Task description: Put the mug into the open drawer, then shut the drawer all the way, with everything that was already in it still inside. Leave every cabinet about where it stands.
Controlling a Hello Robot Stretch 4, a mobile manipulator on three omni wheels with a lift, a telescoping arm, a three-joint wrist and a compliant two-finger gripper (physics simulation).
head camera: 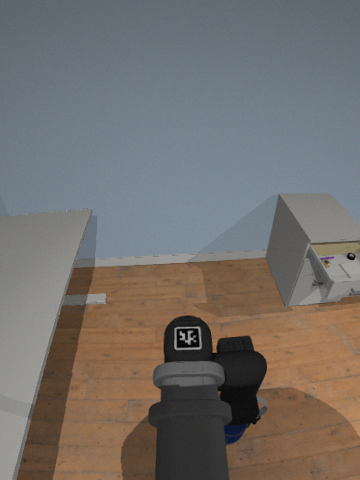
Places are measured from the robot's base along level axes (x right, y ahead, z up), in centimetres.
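Pixels of known places: hand at its tool point: (227,424).
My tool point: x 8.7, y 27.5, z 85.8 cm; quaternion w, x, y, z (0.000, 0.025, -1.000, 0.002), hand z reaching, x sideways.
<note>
Ahead of a thing's pixels: the offset from my tool point to its top centre. Level surfaces: height alone.
The mug {dx -0.6, dy -1.6, dz +6.1 cm} (234,434) shows as a blue patch under my gripper at the bottom of the view; most of it is hidden by the wrist and gripper body. My gripper (245,423) points down and is shut on the mug, over the floor; its fingertips are mostly hidden. The open drawer (345,289) sticks out of the light grey cabinet (320,217) at the right edge, well to the right of and beyond the gripper. In the drawer lie a purple thing {dx +75.0, dy +93.3, dz -35.3 cm} (326,258), a small yellowish thing {dx +73.5, dy +88.4, dz -34.0 cm} (326,263) and a black round thing {dx +93.5, dy +93.6, dz -34.6 cm} (351,256). The drawer's right part is cut off.
A large pale grey surface (35,310) fills the left side. A pale bar (86,299) lies low beside it. A blue-grey wall (175,125) with a white skirting board (150,260) stands behind. Wooden floor {dz -88.7 cm} (140,320) stretches between the left surface and the cabinet.
</note>
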